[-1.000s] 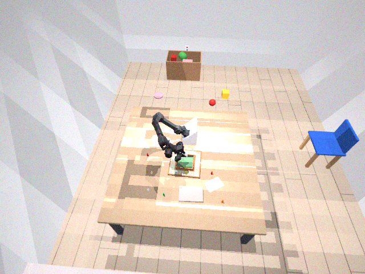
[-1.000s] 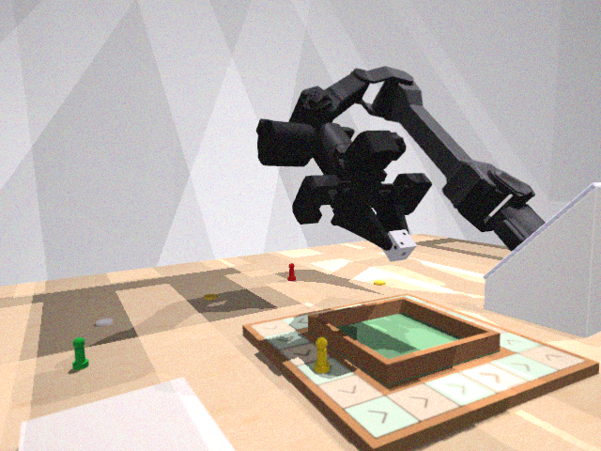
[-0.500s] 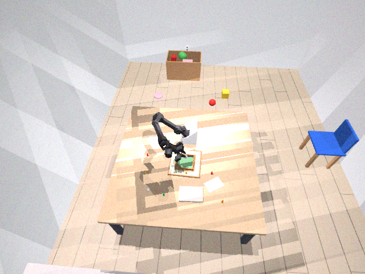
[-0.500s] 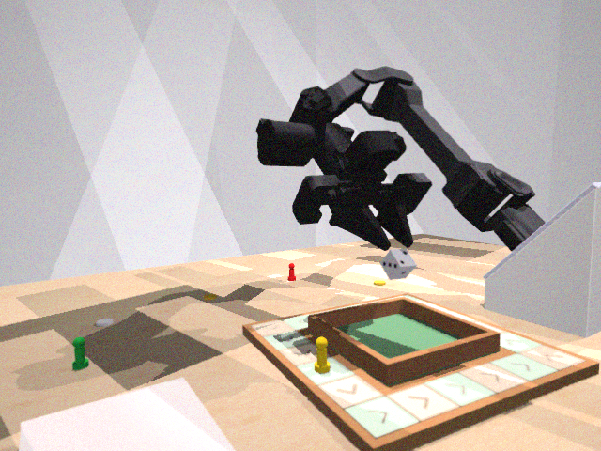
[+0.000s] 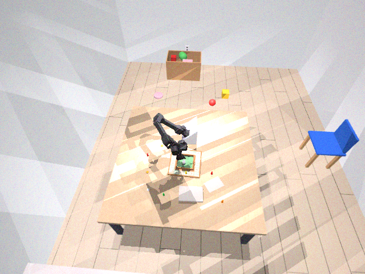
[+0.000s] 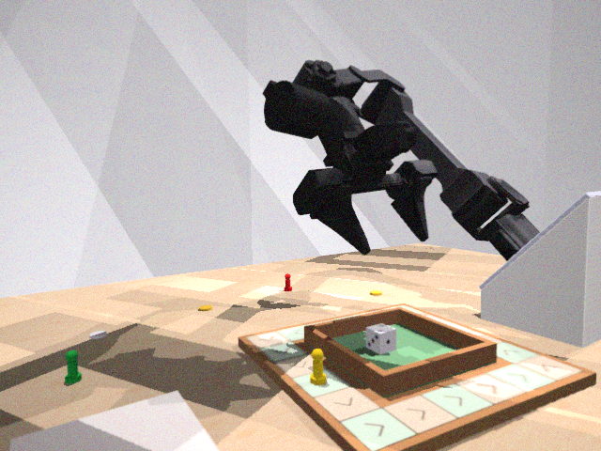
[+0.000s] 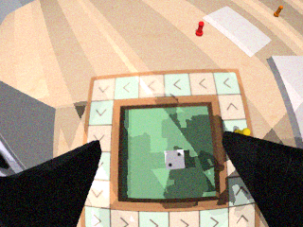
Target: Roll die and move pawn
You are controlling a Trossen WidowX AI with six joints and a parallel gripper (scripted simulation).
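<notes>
Right now the yellow pawn is 12 cm ahead of my gripper tip, 11 cm below it and 2 cm to the left of it. The rest, counted from my gripper tip: white die (11 cm below, 1 cm to the right, 1 cm ahead); green pawn (34 cm ahead, 15 cm to the right, 12 cm below); green dice tray (13 cm below).
</notes>
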